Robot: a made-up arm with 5 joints.
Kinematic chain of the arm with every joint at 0, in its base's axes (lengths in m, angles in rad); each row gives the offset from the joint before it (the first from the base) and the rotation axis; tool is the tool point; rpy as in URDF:
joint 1: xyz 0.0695 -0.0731 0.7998 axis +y
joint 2: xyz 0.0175 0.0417 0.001 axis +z
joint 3: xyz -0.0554 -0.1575 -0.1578 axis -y
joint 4: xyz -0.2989 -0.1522 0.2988 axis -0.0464 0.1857 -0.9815
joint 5: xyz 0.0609 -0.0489 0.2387 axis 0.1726 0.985 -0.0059
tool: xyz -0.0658 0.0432 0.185 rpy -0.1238 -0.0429 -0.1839
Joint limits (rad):
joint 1: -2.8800..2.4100
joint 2: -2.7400..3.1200
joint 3: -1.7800..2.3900
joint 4: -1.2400..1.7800
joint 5: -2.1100..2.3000
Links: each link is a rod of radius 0.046 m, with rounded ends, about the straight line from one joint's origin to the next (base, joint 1, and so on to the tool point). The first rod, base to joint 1, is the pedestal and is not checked.
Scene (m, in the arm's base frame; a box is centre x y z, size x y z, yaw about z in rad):
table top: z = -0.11
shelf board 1: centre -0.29 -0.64 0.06 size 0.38 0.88 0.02 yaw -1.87
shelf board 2: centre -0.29 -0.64 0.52 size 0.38 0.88 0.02 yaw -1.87
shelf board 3: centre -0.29 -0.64 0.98 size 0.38 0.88 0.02 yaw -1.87
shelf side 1: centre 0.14 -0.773 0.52 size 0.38 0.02 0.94 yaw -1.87
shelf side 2: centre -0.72 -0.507 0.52 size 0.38 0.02 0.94 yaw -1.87
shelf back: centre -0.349 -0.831 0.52 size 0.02 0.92 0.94 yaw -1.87
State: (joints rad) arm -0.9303 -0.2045 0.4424 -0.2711 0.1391
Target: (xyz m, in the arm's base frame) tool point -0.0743 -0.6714 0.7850
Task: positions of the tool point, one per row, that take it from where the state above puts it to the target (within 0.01 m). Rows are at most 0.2 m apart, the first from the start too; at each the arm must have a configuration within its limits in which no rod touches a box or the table.
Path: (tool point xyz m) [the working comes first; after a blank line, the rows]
Joints at the target: -1.3075 -1.1211 -1.2414 -0.0736 1.2723
Straight joint move there: touches shelf board 3.

1: -0.6535 -0.1461 0.6711
2: -0.6160 -0.1533 0.8263
3: -0.5490 -0.2222 0.9126
4: -0.4779 -0.3145 0.9117
5: -0.4192 -0.3868 0.8326
6: -0.3237 -0.5017 0.8043
7: -0.2069 -0.5979 0.7864
8: -0.0743 -0.6714 0.7850

